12 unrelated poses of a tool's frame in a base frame.
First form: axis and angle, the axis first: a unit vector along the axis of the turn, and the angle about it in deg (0 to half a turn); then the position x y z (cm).
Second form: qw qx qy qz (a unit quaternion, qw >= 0); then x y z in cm. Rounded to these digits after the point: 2 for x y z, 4 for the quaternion.
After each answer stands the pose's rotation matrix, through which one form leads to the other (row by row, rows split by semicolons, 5 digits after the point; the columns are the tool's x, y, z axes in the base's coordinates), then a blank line. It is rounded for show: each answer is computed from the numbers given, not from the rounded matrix.
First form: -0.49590 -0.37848 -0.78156 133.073 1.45 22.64 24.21
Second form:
0.3982 -0.4549 -0.3472 -0.7169 1.45 22.64 24.21
-0.26907 0.88678 0.37579; -0.25505 -0.44185 0.86007; 0.92874 0.13557 0.34506

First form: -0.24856 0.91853 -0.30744 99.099 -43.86 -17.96 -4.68
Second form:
0.6488 -0.1891 0.6990 -0.2340 -43.86 -17.96 -4.68
-0.08659 0.03916 0.99547; -0.56799 0.81898 -0.08162; -0.81847 -0.57248 -0.04867

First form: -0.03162 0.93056 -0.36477 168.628 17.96 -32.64 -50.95
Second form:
0.0991 -0.0315 0.9260 -0.3630 17.96 -32.64 -50.95
-0.97839 0.01365 0.20633; -0.13020 0.73452 -0.66598; -0.16064 -0.67845 -0.71687

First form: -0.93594 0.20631 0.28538 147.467 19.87 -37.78 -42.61
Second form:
0.2801 -0.8985 0.1981 0.2740 19.87 -37.78 -42.61
0.77145 -0.50937 -0.38134; -0.20242 -0.76463 0.61185; -0.60324 -0.39482 -0.69298

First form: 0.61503 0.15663 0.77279 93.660 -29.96 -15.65 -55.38
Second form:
0.6842 0.4486 0.1142 0.5636 -29.96 -15.65 -55.38
0.33857 -0.66873 0.66194; 0.87370 -0.03774 -0.48501; 0.34932 0.74254 0.57149

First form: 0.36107 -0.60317 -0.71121 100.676 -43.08 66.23 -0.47
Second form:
0.6383 0.2780 -0.4643 -0.5475 -43.08 66.23 -0.47
-0.03073 0.44077 -0.89710; -0.95703 0.24596 0.15363; 0.28836 0.86327 0.41427

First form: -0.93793 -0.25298 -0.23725 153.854 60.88 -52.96 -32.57
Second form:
0.2262 -0.9136 -0.2464 -0.2311 60.88 -52.96 -32.57
0.77174 0.55482 0.31080; 0.34573 -0.77622 0.52721; 0.53376 -0.29941 -0.79086

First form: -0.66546 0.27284 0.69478 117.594 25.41 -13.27 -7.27
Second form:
0.5181 -0.5692 0.2334 0.5943 25.41 -13.27 -7.27
0.18476 -0.88142 -0.43471; 0.35009 -0.35428 0.86714; -0.91832 -0.31240 0.24311

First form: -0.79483 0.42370 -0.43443 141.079 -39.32 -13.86 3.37
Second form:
0.3332 -0.7494 0.3995 -0.4096 -39.32 -13.86 3.37
0.34525 -0.32585 0.88013; -0.87171 -0.45882 0.17208; 0.34775 -0.82662 -0.44245

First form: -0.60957 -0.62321 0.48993 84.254 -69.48 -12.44 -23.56
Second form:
0.7417 -0.4089 -0.4180 0.3286 -69.48 -12.44 -23.56
0.43449 -0.14561 -0.88883; 0.82933 0.44962 0.33175; 0.35133 -0.88127 0.31612

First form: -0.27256 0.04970 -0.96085 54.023 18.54 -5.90 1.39
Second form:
0.8909 -0.1238 0.0226 -0.4364 18.54 -5.90 1.39
0.61811 0.77199 0.14826; -0.78316 0.58848 0.20087; 0.06782 -0.24027 0.96833

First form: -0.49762 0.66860 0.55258 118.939 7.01 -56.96 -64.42
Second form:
0.5080 -0.4286 0.5759 0.4760 7.01 -56.96 -64.42
-0.11643 -0.97728 0.17709; -0.01012 0.17946 0.98371; -0.99315 0.11274 -0.03078

